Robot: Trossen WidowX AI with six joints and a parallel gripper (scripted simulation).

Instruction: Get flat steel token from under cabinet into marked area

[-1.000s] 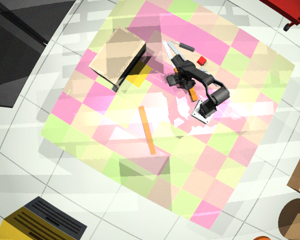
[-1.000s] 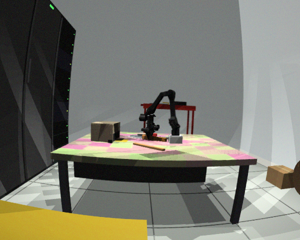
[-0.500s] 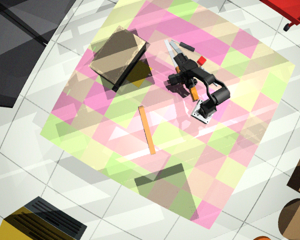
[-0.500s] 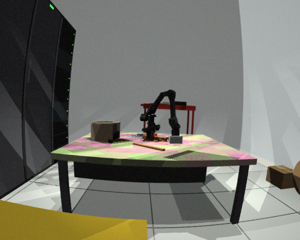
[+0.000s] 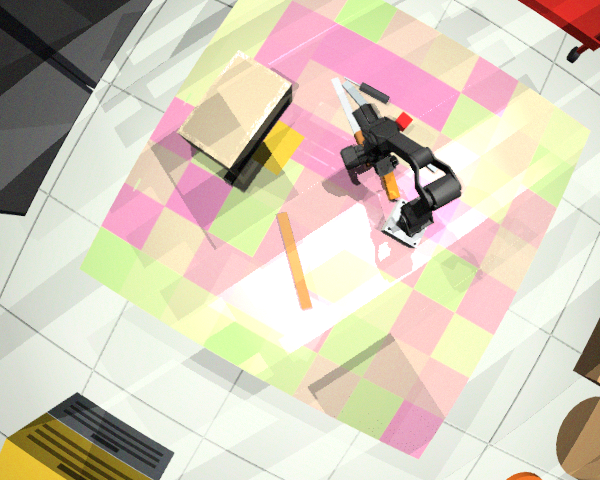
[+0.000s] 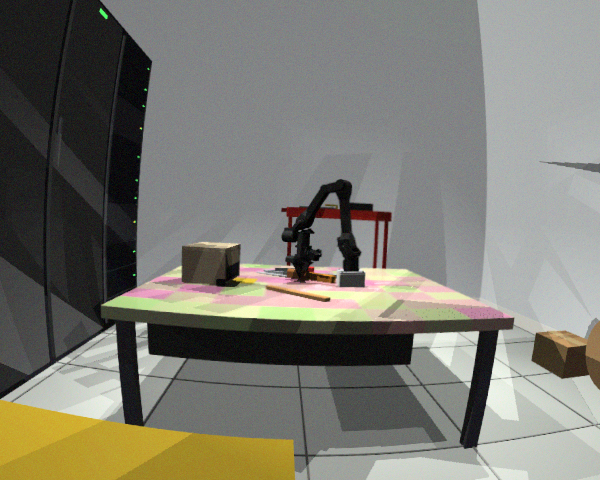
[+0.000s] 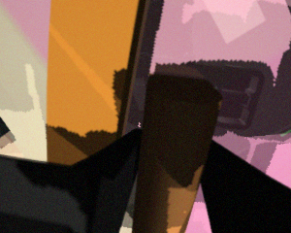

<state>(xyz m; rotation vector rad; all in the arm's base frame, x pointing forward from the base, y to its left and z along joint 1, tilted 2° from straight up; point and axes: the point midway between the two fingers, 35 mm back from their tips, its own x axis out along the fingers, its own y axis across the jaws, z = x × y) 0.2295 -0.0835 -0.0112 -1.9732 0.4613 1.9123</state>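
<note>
The orange bar is 6 cm behind my gripper tip and 1 cm to the right of it. Also, from my gripper tip: grey bar 12 cm to the right, 11 cm behind; grey tool 11 cm to the right, 8 cm ahead; red cube 16 cm to the right, 1 cm behind, 1 cm above.
</note>
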